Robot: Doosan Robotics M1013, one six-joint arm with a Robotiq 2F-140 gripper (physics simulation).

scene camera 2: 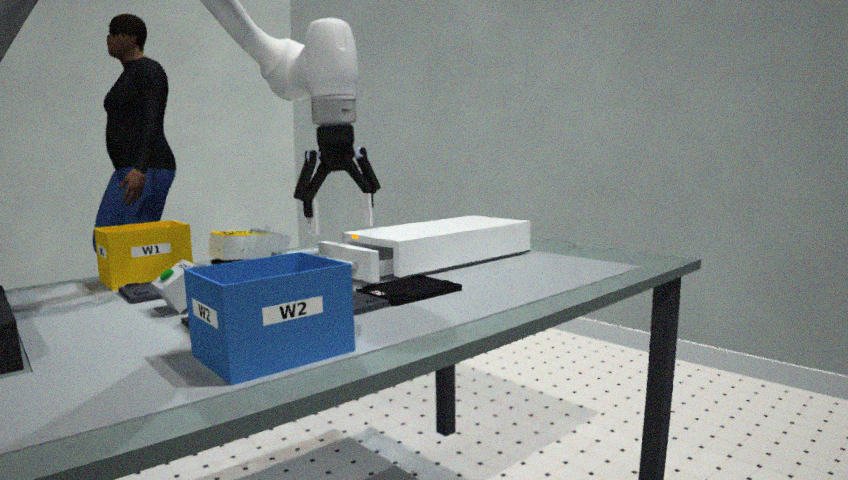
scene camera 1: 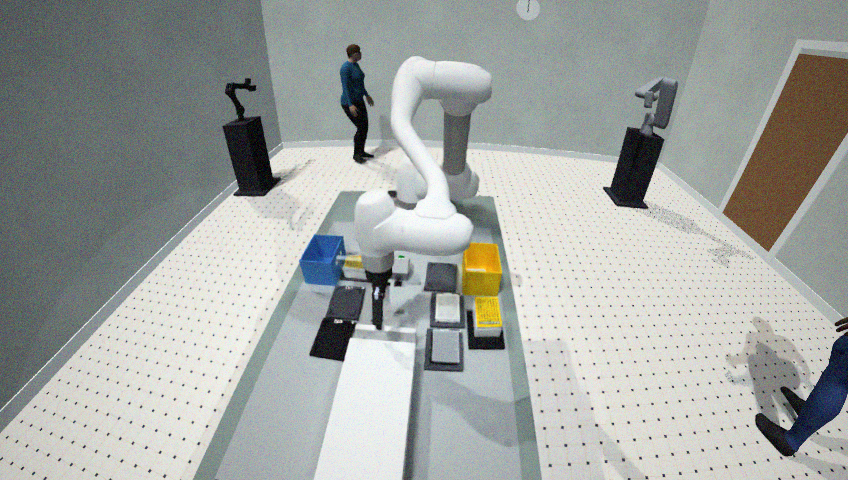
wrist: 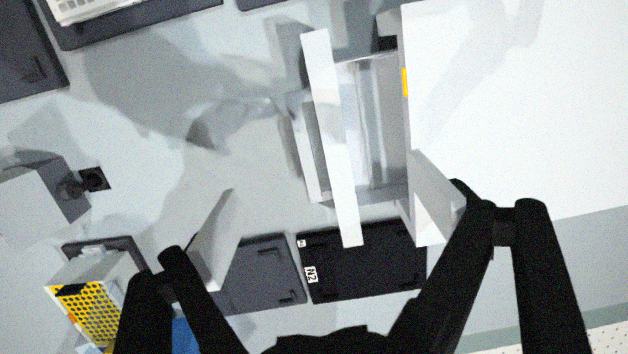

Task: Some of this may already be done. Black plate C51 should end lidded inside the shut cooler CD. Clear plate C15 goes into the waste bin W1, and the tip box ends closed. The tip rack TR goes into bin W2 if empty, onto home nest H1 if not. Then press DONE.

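Seen in the pictures: gripper, fingertip midpoint: (scene camera 2: 341, 229) (scene camera 1: 382, 317) (wrist: 322, 188); arm's base, link origin: (scene camera 1: 411, 206).
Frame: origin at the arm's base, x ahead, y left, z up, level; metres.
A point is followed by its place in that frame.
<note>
My gripper (scene camera 1: 378, 327) @[z 0.053, x 0.792, y 0.004 m] (scene camera 2: 342, 227) @[z 0.053, x 0.792, y 0.004 m] (wrist: 322, 188) @[z 0.053, x 0.792, y 0.004 m] is open and empty, pointing down above the front of the white cooler CD (scene camera 1: 368, 410) @[z 0.030, x 1.101, y 0.017 m] (scene camera 2: 464, 240) @[z 0.009, x 1.062, y -0.082 m] (wrist: 510, 115) @[z 0.030, x 0.944, y 0.027 m]. The cooler's drawer (scene camera 2: 351, 259) @[z -0.007, x 0.798, y -0.019 m] (wrist: 331, 140) @[z 0.017, x 0.804, y 0.027 m] is partly open; its interior looks pale and shiny, and I cannot make out a black plate there. A whitish plate (scene camera 1: 447, 307) @[z -0.029, x 0.651, y 0.206 m] (wrist: 85, 10) @[z -0.028, x 0.617, y 0.167 m] and a grey, flat-topped plate (scene camera 1: 445, 346) @[z -0.022, x 0.829, y 0.207 m] sit on dark nests; no plate label is readable. Yellow-topped racks stand beside W2 (scene camera 1: 352, 262) @[z 0.073, x 0.560, y -0.153 m] (wrist: 90, 310) and near W1 (scene camera 1: 487, 312) @[z 0.024, x 0.714, y 0.340 m] (scene camera 2: 238, 236) @[z 0.022, x 0.685, y 0.300 m]. The button box (scene camera 1: 401, 264) @[z 0.014, x 0.481, y 0.018 m] (scene camera 2: 178, 288) @[z -0.007, x 0.439, y -0.026 m] has a green button.
Blue bin W2 (scene camera 1: 321, 270) @[z 0.024, x 0.565, y -0.286 m] (scene camera 2: 291, 339) @[z -0.016, x 0.473, y -0.375 m] and yellow bin W1 (scene camera 1: 483, 284) @[z 0.005, x 0.557, y 0.335 m] (scene camera 2: 142, 267) @[z -0.014, x 0.447, y 0.261 m] stand at opposite table sides. Black nest N2 (scene camera 1: 334, 340) @[z -0.042, x 0.836, y -0.163 m] (scene camera 2: 416, 287) @[z -0.042, x 0.829, y -0.190 m] (wrist: 365, 270) @[z -0.042, x 0.824, y -0.179 m] is beside the drawer, next to a dark grey nest (scene camera 1: 346, 303) @[z -0.042, x 0.662, y -0.166 m] (wrist: 260, 275) @[z -0.042, x 0.684, y -0.162 m]. People stand beyond the table.
</note>
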